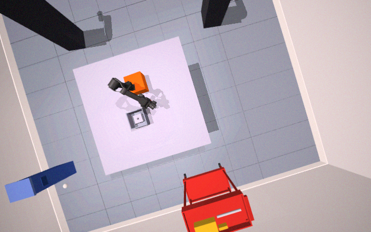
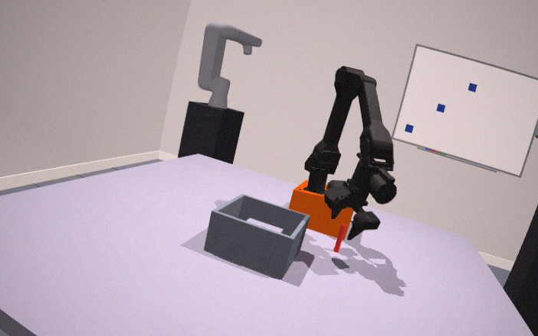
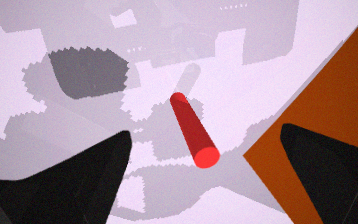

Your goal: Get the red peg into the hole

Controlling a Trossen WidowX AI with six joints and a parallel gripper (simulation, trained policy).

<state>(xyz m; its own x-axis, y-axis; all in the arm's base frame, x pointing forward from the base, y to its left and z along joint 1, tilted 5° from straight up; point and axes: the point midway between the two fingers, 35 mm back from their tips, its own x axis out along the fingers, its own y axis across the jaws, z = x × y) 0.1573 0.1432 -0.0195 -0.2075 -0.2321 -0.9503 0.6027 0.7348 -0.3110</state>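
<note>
My gripper tip is 3 cm above the red peg and 1 cm to the right of it. From my gripper tip the other things lie so: grey box: 19 cm ahead, 15 cm to the right, 4 cm below.
</note>
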